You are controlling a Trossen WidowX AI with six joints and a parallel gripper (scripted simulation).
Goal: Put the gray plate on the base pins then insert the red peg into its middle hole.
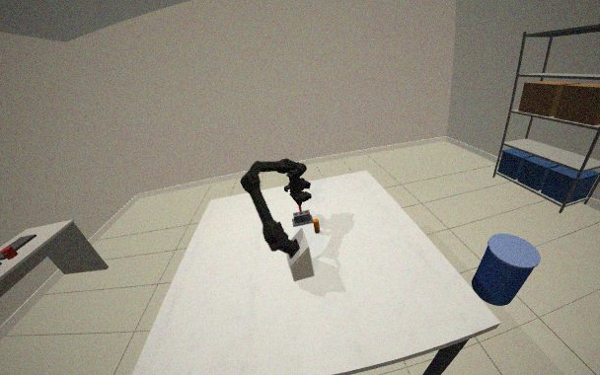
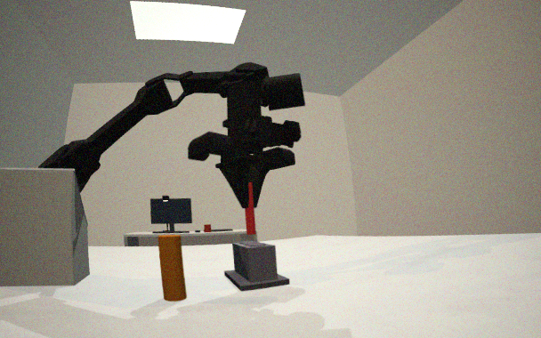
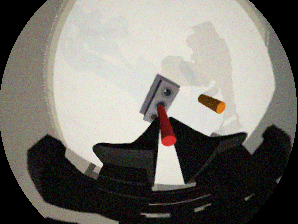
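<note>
Now: the gray plate 70 mm below my gripper tip. Round my gripper tip: orange cylinder 130 mm behind, 70 mm below, 50 mm to the right; then red peg right at my gripper tip.
</note>
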